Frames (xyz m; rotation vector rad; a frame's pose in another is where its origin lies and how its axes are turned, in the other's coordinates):
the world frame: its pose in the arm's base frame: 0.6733 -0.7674 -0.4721 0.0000 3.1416 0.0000
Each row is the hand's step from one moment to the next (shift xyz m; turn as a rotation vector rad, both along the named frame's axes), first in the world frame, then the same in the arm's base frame.
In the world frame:
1: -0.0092 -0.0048 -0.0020 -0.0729 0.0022 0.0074
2: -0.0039 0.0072 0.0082 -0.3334 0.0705 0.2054
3: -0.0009 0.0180 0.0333 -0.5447 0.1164 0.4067
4: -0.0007 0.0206 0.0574 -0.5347 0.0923 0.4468
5: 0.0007 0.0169 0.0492 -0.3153 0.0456 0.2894
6: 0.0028 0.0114 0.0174 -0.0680 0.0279 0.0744
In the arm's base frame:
1: 0.0092 -0.0048 0.0020 0.0729 0.0022 -0.0074
2: 0.0039 0.0072 -0.0082 0.3334 0.0705 -0.2054
3: 0.0009 0.0180 -0.0333 0.5447 0.1164 -0.4067
4: 0.0007 0.0206 -0.0574 0.5347 0.0923 -0.4468
5: -0.0007 0.0169 -0.0492 0.3153 0.0456 -0.2894
6: -0.0028 0.0114 -0.0174 0.0680 0.0279 -0.0744

